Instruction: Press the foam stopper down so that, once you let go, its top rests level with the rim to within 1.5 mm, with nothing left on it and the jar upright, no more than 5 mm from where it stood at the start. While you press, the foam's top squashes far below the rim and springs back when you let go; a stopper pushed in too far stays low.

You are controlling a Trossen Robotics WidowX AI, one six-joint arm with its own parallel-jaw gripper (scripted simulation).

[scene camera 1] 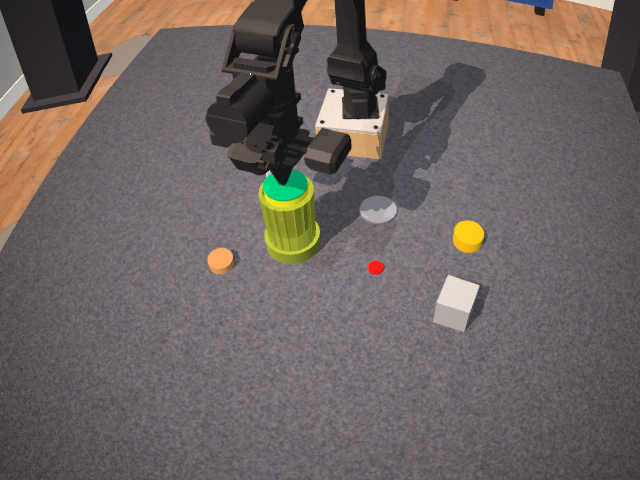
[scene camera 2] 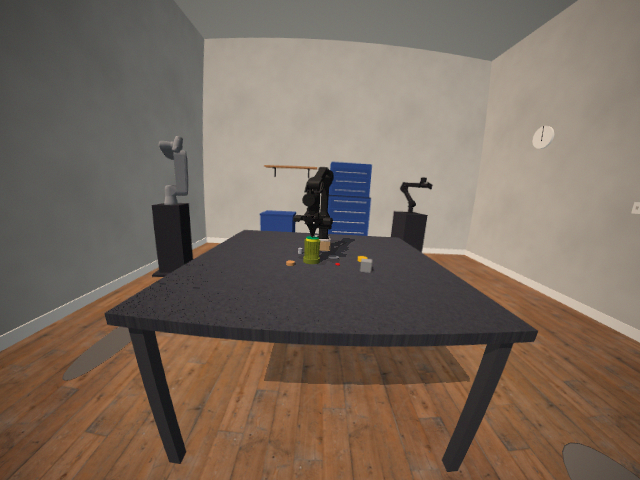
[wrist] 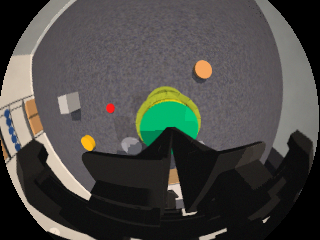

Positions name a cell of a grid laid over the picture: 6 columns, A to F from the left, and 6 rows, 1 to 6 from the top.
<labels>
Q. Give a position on a green foam stopper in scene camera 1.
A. C3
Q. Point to a green foam stopper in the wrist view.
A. D3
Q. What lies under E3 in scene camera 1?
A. A yellow puck.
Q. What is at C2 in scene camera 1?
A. My gripper.
</labels>
